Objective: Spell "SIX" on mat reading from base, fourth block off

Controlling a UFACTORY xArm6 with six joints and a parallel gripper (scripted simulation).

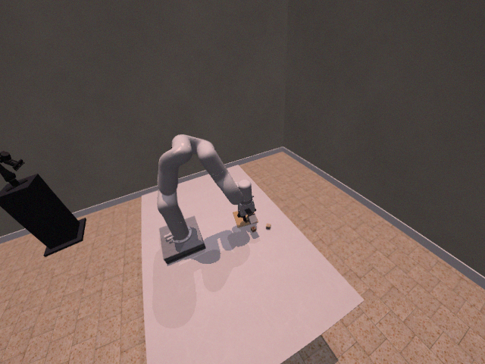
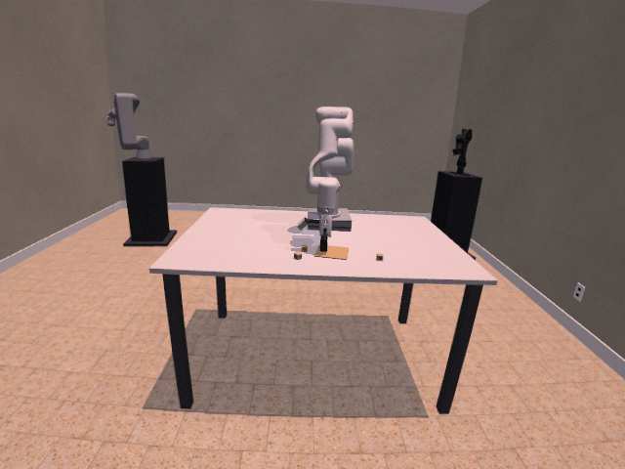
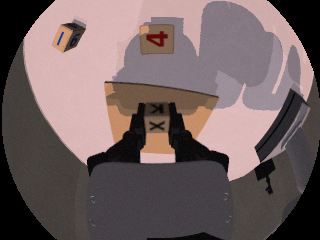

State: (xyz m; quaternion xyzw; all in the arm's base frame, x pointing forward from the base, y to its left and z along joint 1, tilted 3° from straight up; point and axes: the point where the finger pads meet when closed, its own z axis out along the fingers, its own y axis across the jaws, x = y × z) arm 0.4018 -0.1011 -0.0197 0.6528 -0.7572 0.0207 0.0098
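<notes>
Now: the tan mat 1 cm ahead of my hand, 4 cm to the left of it and 3 cm below it.
</notes>
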